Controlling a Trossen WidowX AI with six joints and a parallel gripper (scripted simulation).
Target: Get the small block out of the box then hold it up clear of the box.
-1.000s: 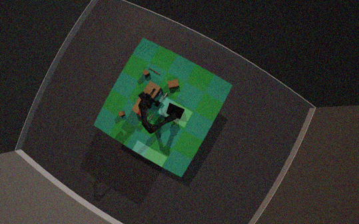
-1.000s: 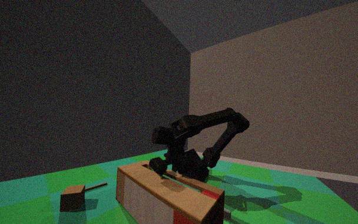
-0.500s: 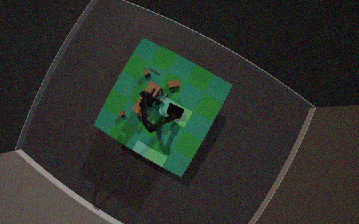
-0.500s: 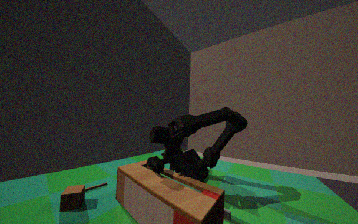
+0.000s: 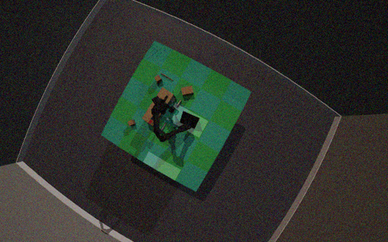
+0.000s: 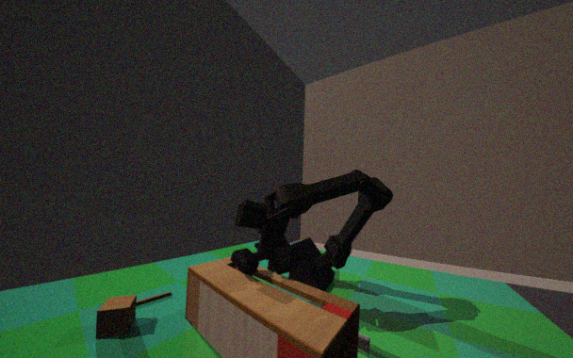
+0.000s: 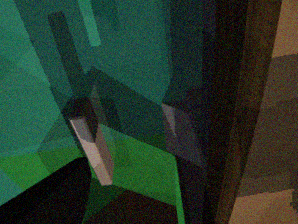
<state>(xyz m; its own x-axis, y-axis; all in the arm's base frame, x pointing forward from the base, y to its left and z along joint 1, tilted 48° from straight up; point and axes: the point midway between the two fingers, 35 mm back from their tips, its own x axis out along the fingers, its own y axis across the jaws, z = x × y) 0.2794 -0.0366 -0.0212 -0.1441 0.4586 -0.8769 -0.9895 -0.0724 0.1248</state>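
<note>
My gripper tip is 6 cm short of the orange block and 2 cm to the left of it. Also, from my gripper tip: thin stick 26 cm to the right, 21 cm ahead, 8 cm below.
</note>
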